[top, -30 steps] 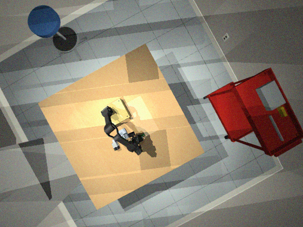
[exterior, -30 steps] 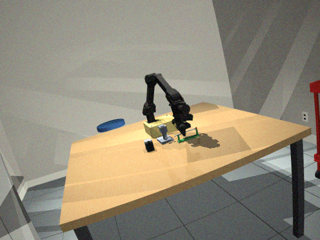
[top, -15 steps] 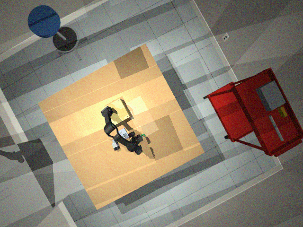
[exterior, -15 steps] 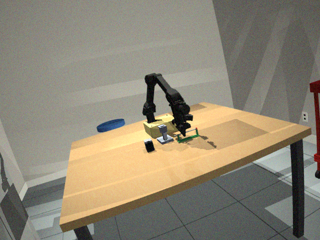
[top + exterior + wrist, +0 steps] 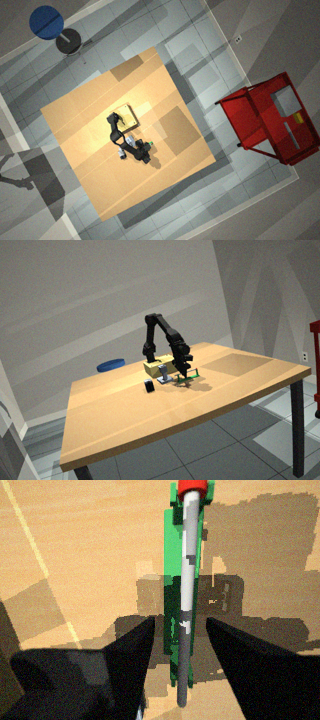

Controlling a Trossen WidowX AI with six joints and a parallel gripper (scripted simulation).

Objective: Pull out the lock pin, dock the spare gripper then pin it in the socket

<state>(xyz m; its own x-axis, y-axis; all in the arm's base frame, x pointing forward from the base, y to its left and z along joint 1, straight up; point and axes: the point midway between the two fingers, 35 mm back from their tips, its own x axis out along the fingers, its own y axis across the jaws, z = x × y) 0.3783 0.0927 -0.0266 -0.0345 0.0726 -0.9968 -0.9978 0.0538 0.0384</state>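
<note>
Right now the green cradle is 2 cm to the left of my gripper tip. From my gripper tip the other things lie so: socket 10 cm to the right, 10 cm behind, 3 cm above; then spare gripper 22 cm to the right, 5 cm behind, 1 cm above.
</note>
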